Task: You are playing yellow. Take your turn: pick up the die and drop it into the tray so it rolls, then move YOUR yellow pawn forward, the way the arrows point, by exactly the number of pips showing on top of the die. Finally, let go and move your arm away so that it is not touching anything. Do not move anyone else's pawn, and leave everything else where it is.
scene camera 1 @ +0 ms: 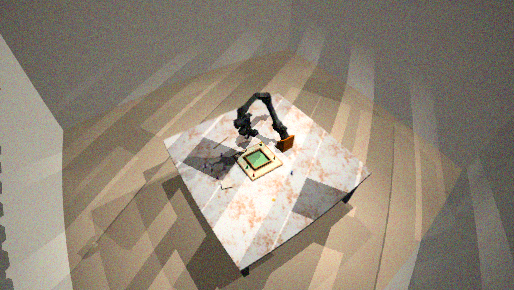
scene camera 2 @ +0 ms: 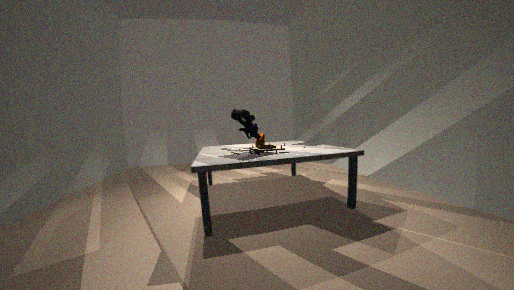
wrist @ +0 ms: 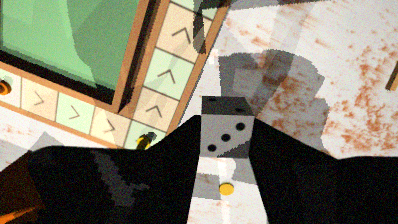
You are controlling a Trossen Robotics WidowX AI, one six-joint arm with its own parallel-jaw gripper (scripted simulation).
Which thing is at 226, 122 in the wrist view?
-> A grey die.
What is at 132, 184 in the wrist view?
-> My gripper.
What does my gripper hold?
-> A grey die.
